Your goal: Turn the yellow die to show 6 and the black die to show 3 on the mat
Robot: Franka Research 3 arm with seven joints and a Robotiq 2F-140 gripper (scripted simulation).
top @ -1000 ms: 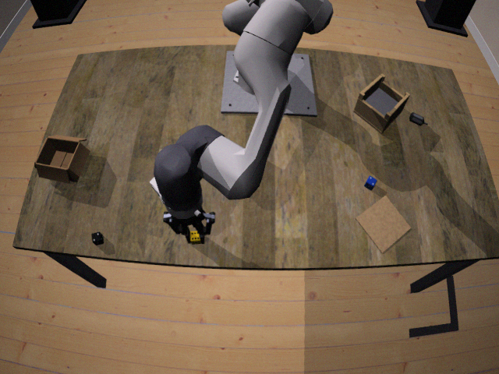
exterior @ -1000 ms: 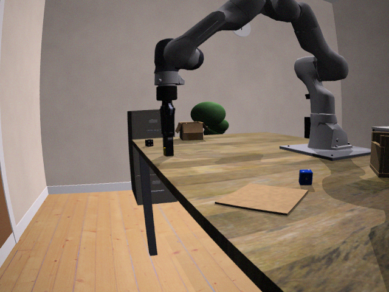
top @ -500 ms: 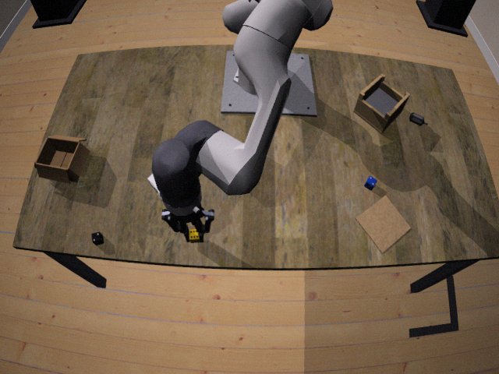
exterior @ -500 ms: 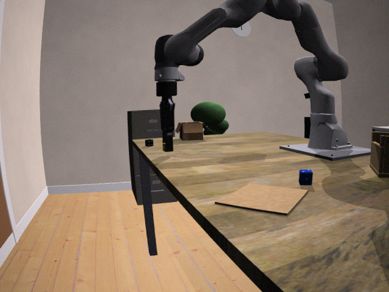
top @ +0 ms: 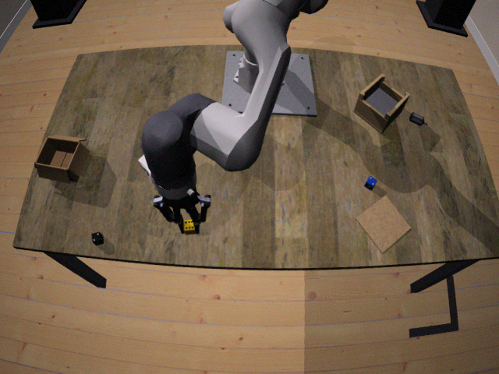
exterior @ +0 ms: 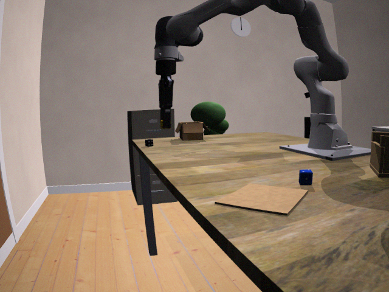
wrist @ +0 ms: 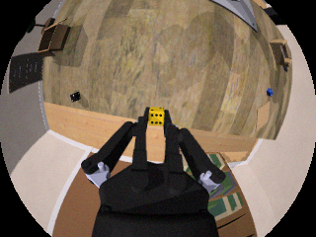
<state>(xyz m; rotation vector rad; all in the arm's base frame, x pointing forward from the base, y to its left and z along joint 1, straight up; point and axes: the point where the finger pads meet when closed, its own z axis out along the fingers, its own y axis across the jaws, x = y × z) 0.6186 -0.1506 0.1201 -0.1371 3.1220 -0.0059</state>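
Now: the tan mat 9 cm behind my hand, 57 cm to the left of it and 13 cm below it. The rest, counted from my hand: cardboard box (22 cm behind, 51 cm to the right, 9 cm below); black die (3 cm ahead, 30 cm to the right, 12 cm below); yellow die (2 cm below).
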